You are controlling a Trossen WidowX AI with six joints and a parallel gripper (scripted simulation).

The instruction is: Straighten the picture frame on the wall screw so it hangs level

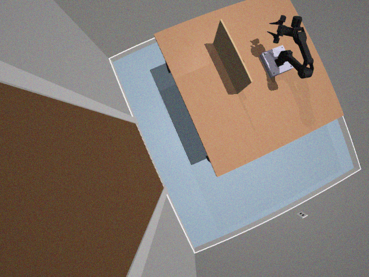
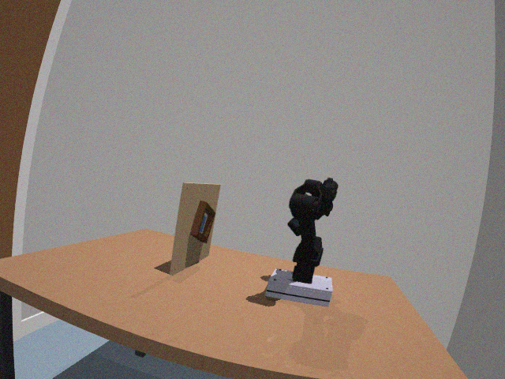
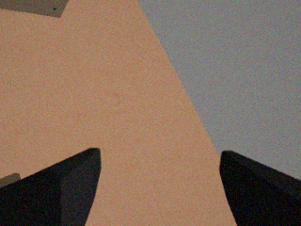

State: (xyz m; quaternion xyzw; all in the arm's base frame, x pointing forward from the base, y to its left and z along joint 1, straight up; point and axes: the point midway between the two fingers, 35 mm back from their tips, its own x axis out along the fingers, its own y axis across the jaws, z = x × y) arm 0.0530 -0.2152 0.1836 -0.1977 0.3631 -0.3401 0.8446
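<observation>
Now: the picture frame 330 mm ahead of my gripper tip, 120 mm to the left of it and 50 mm below it. Also, from my gripper tip: wall panel (340 mm ahead, 100 mm to the left, 70 mm below).
</observation>
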